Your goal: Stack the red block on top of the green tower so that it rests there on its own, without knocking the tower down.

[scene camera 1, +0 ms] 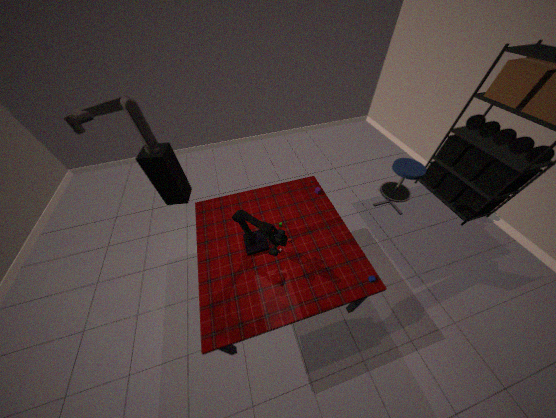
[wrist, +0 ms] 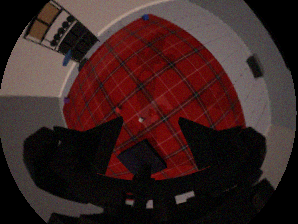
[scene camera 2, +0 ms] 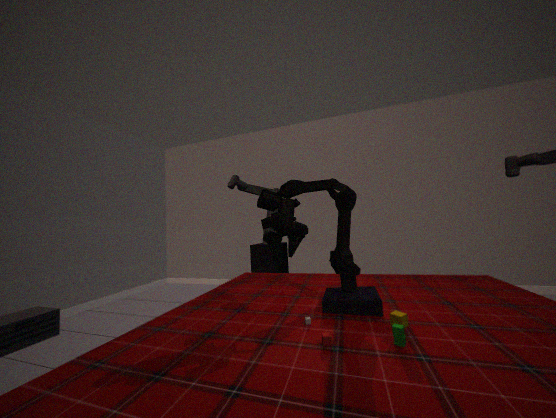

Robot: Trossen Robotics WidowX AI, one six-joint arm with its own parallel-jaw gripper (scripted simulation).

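Note:
My gripper (scene camera 2: 281, 258) is open and holds nothing. The wrist view has it as well: there is my gripper (wrist: 151, 119).

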